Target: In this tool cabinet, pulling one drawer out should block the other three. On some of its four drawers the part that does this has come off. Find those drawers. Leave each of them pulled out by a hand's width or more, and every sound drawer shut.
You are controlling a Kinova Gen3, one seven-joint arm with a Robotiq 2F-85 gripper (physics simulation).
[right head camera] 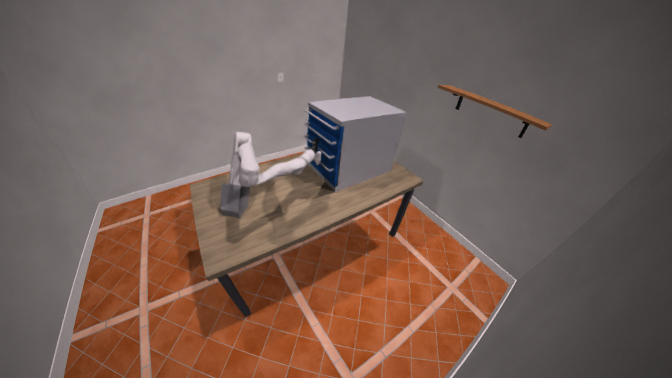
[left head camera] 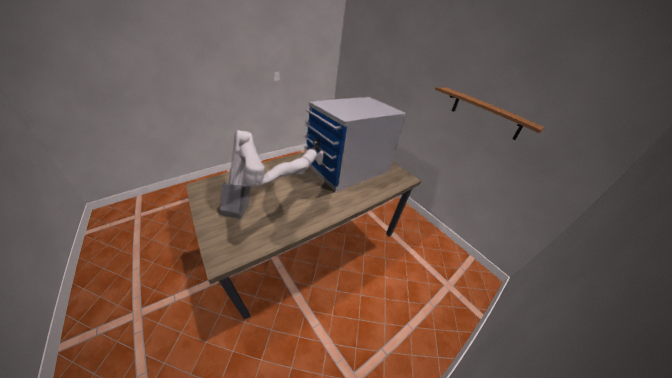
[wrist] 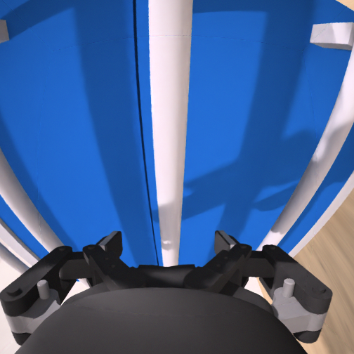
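Observation:
The grey tool cabinet (left head camera: 372, 145) (right head camera: 370, 145) stands on the table with four blue drawer fronts facing the arm. All four drawers look shut. The top handle (left head camera: 324, 119) (right head camera: 322, 120) and second handle (left head camera: 322, 134) (right head camera: 321, 135) are above my gripper (left head camera: 317, 143) (right head camera: 315, 145) (wrist: 169, 241). The gripper is open at the third drawer, with the third handle (wrist: 170, 125) running between its spread fingertips, not clamped. The bottom handle (left head camera: 328, 168) (right head camera: 326, 168) (wrist: 320, 160) is on the right in the wrist view. The wrist and gripper hide parts of the lower fronts in the head views.
The wooden table (left head camera: 300, 220) (right head camera: 300, 220) (wrist: 330, 265) carries the cabinet and the arm's grey base (left head camera: 234, 200) (right head camera: 235, 200). The second handle (wrist: 25, 215) passes close outside the left finger. A wooden rail (left head camera: 490, 109) (right head camera: 495, 106) is on the wall behind the cabinet.

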